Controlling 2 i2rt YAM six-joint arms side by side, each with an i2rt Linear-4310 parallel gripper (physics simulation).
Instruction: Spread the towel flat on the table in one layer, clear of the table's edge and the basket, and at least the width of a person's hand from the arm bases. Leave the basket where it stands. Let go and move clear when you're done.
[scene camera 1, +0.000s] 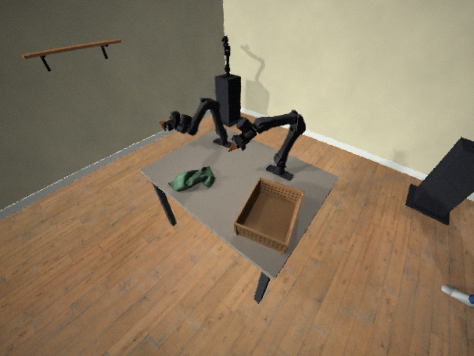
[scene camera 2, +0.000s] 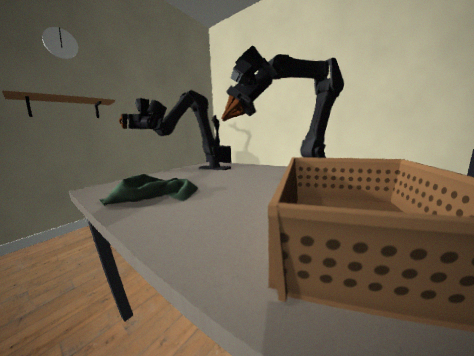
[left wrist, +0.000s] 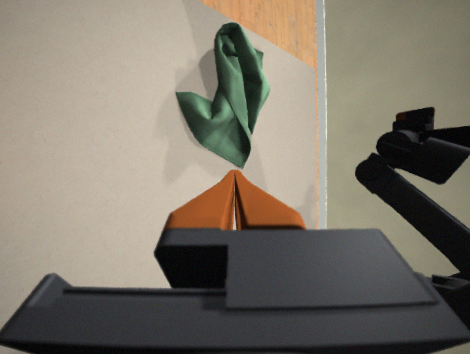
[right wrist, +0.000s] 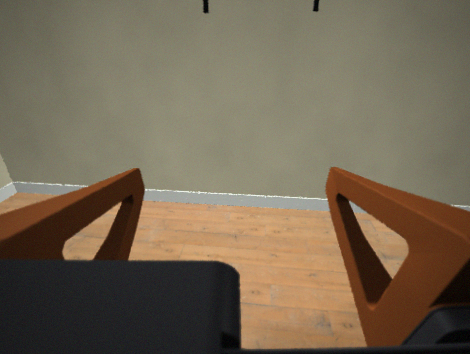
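A green towel (scene camera 1: 192, 179) (scene camera 2: 147, 189) (left wrist: 230, 100) lies crumpled and folded over itself on the grey table (scene camera 1: 220, 200) (scene camera 2: 190, 265) (left wrist: 90, 125), near the table's edge at the left of scene camera 1. My left gripper (scene camera 1: 230, 149) (scene camera 2: 224, 119) (left wrist: 234, 176) is shut with nothing between its fingers. It hangs in the air above the table, apart from the towel. My right gripper (right wrist: 235, 178) is open and empty. In scene camera 1 it is raised at the upper left, facing away from the towel. The towel does not show in the right wrist view.
A brown basket (scene camera 1: 242, 212) (scene camera 2: 370, 217) stands on the table at the right of the towel in both scene views. The two arm bases stand on the table's back side. A dark pedestal (scene camera 1: 228, 97) stands behind the table, and a wooden rail (scene camera 1: 72, 48) is on the wall.
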